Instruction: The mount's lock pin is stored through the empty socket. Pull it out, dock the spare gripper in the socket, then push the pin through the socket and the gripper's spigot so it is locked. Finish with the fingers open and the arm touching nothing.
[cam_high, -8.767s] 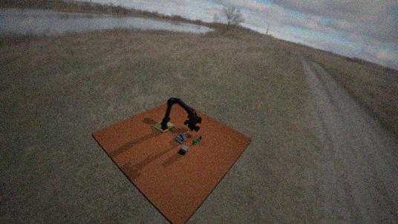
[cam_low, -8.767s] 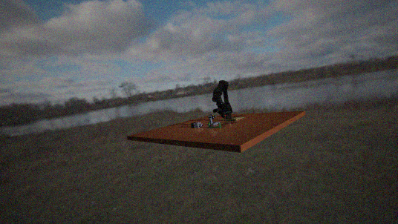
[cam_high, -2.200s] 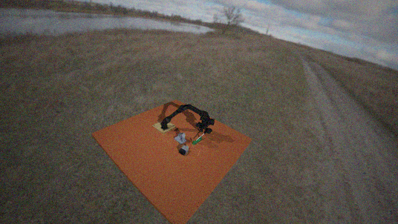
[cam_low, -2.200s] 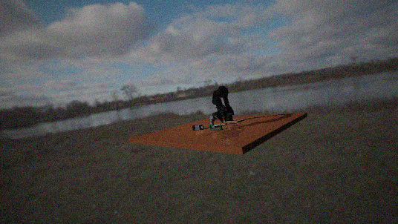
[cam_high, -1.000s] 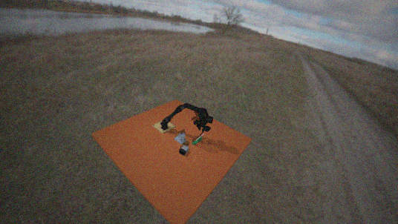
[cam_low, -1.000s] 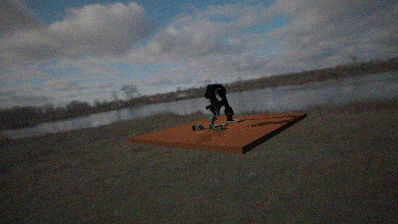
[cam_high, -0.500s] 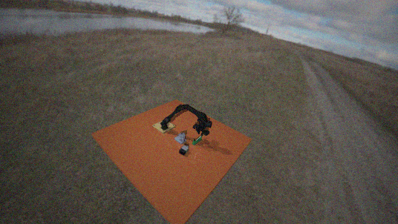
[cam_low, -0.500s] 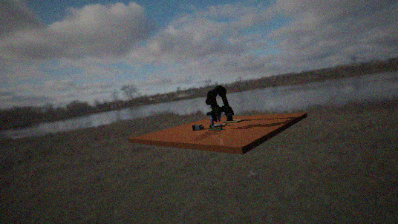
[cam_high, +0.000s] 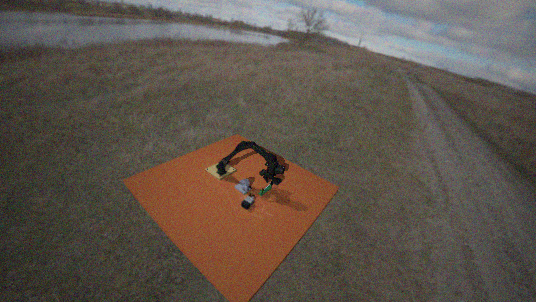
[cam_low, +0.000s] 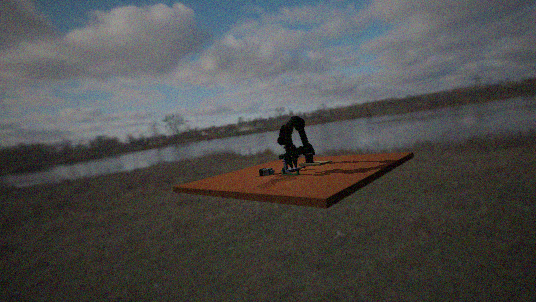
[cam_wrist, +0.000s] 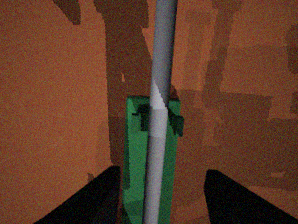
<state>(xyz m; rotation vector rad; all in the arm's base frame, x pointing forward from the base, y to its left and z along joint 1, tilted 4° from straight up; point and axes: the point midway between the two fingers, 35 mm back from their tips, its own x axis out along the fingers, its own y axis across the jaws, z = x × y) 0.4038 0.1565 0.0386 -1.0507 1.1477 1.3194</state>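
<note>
My gripper tip is now 40 mm to the left of the green cradle and 20 mm above it. Also, from my gripper tip: spare gripper: 250 mm to the right, 30 mm below; then mount: 160 mm to the right, 130 mm behind.
</note>
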